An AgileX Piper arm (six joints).
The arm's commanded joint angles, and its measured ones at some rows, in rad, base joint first. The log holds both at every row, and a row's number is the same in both.
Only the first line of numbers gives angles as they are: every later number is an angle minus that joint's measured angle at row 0.
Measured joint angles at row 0:
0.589, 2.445, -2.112, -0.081, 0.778, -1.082
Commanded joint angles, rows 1 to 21:
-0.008, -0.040, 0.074, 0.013, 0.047, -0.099
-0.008, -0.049, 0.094, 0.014, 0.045, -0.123
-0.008, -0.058, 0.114, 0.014, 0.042, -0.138
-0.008, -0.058, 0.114, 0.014, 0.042, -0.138
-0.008, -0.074, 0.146, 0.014, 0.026, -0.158
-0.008, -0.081, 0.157, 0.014, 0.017, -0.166
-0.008, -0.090, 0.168, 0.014, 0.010, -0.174
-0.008, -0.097, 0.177, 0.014, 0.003, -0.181
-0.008, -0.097, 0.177, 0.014, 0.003, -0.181
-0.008, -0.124, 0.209, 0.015, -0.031, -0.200
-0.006, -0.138, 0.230, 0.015, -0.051, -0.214
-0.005, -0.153, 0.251, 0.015, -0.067, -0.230
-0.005, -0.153, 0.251, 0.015, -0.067, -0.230
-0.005, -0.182, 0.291, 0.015, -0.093, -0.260
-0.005, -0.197, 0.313, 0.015, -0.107, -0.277
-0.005, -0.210, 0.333, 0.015, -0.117, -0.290
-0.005, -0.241, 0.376, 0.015, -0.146, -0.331
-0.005, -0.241, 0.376, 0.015, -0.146, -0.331
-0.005, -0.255, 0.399, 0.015, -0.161, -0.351
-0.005, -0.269, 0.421, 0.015, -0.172, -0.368
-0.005, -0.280, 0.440, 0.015, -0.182, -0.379
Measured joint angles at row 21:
0.000, -0.232, 0.399, 0.012, -0.133, -0.328
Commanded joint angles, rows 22 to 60:
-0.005, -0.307, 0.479, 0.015, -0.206, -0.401
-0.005, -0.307, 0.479, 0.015, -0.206, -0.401
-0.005, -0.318, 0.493, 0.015, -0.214, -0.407
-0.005, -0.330, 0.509, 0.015, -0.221, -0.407
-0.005, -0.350, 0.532, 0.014, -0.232, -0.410
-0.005, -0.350, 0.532, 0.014, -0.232, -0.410
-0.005, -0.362, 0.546, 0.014, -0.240, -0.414
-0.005, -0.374, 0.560, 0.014, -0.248, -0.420
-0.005, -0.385, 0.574, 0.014, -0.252, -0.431
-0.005, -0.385, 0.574, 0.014, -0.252, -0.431
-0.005, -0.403, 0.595, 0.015, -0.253, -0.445
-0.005, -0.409, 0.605, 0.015, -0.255, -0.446
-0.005, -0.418, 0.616, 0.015, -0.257, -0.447
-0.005, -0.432, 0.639, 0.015, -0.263, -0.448
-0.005, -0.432, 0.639, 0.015, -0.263, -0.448
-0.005, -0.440, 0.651, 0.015, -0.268, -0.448
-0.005, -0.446, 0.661, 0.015, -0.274, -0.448
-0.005, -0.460, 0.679, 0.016, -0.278, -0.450
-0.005, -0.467, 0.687, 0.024, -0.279, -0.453
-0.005, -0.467, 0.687, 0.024, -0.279, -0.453
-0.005, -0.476, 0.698, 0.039, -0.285, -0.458
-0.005, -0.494, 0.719, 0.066, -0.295, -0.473
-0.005, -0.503, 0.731, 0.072, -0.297, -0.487
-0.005, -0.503, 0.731, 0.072, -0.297, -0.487
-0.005, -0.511, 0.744, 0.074, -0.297, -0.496
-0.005, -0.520, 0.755, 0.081, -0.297, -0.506
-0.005, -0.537, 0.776, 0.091, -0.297, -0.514
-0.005, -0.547, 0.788, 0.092, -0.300, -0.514
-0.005, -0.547, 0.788, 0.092, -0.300, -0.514
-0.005, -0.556, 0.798, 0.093, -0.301, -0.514
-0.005, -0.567, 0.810, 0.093, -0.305, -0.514
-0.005, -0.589, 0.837, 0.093, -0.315, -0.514
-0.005, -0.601, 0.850, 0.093, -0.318, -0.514
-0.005, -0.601, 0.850, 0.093, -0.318, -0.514
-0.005, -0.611, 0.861, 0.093, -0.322, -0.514
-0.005, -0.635, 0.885, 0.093, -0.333, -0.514
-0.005, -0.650, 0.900, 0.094, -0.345, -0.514
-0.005, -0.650, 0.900, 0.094, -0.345, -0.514
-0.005, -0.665, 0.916, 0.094, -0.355, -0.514
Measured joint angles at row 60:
0.004, -0.614, 0.885, 0.099, -0.308, -0.536
